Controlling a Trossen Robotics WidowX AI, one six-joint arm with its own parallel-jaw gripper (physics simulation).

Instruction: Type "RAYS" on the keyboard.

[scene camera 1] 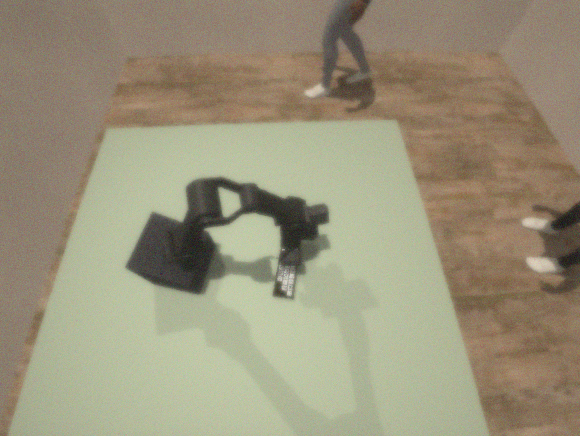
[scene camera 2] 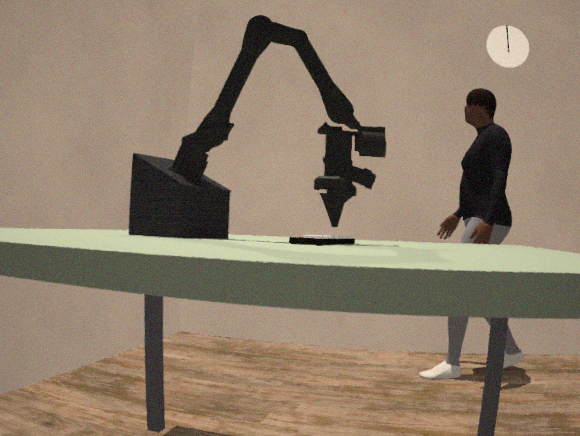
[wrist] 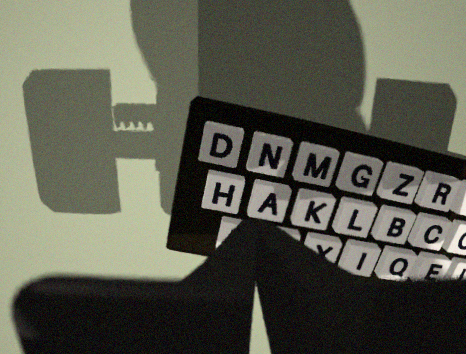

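The black keyboard lies flat on the table, its pale keys facing up. In the wrist view the A key is in the second row between H and K, and the R key is at the right of the top row. A third-row key is partly covered and could be X or Y. The S key does not show there. My gripper is shut and empty, pointing down. Its tips are a little above the keyboard, overlapping the A key's lower edge in the wrist view.
The arm's dark base stands on the pale green table, left of the keyboard. A person stands behind the table. White shoes show on the floor at the right. Shadows of the arm fall across the table.
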